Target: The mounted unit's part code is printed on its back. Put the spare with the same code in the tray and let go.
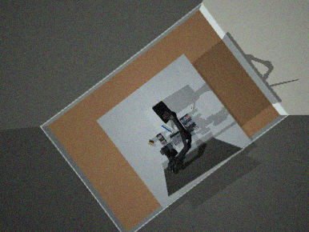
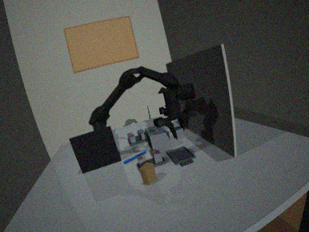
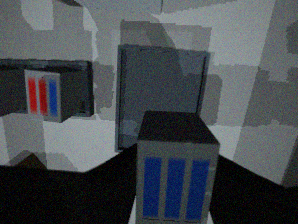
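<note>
My gripper tip is 10 mm past the dark tray and 100 mm above it. The rest, counted from my gripper tip: brown block 200 mm behind, 80 mm to the right, 70 mm below; grey panel 210 mm ahead, 150 mm to the left, 120 mm above; blue pen 190 mm behind, 160 mm to the left, 100 mm below.
</note>
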